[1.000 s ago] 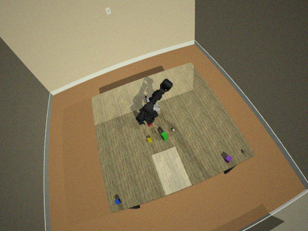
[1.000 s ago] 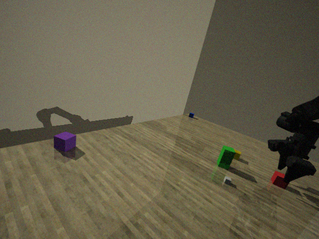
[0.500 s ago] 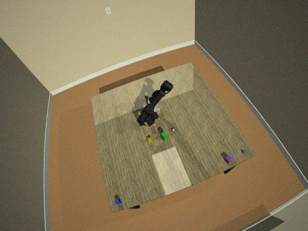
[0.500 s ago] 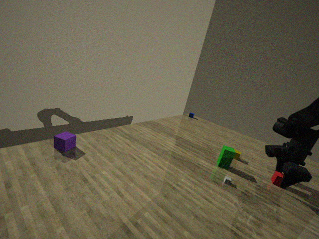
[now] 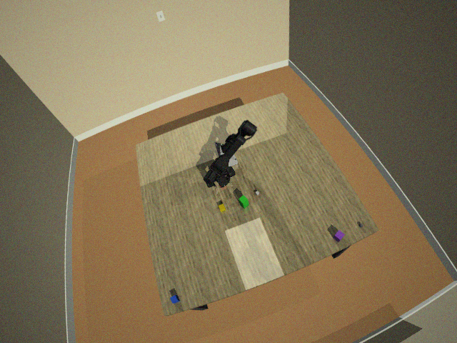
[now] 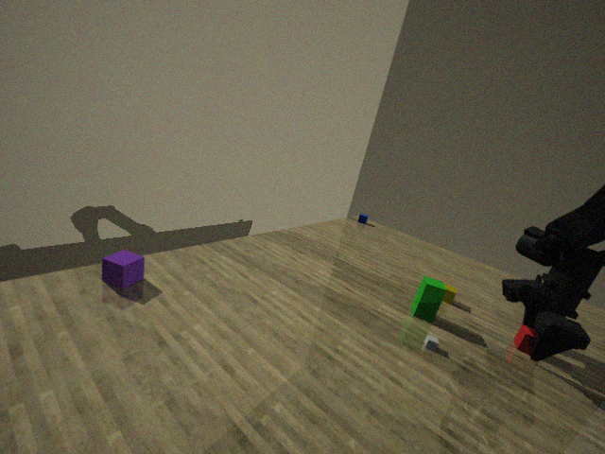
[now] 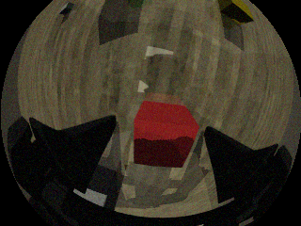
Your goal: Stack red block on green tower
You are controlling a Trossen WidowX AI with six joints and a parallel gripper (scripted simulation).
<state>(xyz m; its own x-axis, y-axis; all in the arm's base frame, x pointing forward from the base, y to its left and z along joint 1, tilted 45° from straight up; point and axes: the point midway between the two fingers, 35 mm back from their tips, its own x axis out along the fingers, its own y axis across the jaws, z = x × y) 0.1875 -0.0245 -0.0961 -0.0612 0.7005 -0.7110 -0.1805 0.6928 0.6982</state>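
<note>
Right now my gripper tip is 140 mm short of the small white cube and 190 mm to the right of it. The rest, counted from my gripper tip: yellow block: 170 mm ahead, 40 mm to the right, 10 mm above; then red block: 10 mm above; then blue block: 620 mm ahead, 430 mm to the right, 10 mm above.
</note>
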